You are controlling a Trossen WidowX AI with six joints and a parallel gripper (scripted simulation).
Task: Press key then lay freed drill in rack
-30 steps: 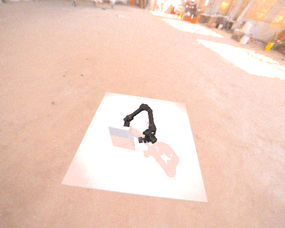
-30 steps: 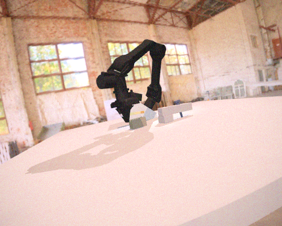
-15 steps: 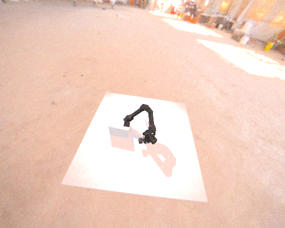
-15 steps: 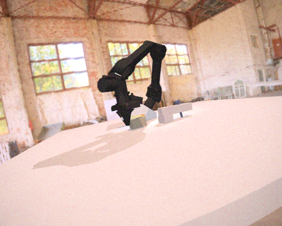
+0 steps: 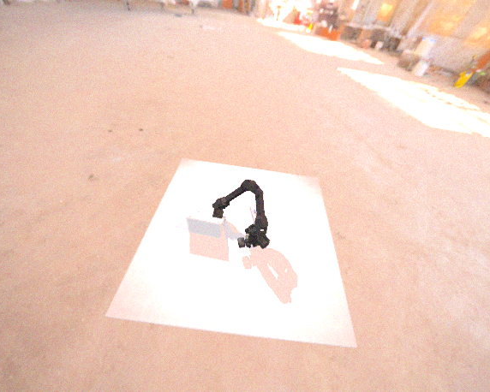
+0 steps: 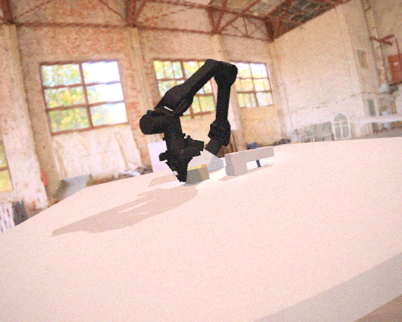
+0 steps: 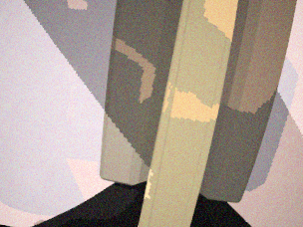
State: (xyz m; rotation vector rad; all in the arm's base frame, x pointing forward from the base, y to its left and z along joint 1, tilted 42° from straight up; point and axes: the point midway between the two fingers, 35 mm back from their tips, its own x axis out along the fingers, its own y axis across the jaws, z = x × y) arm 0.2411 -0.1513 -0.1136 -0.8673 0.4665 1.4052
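Right now the yellow drill is 1 cm behind my gripper tip, 4 cm to the left of it and 3 cm above it. Also, from my gripper tip: long pale block: 3 cm ahead, 23 cm to the left, 3 cm above; then tan rack: 1 cm behind, 5 cm to the left, 1 cm above; then blue-violet key: 2 cm ahead, 25 cm to the left, 4 cm above.
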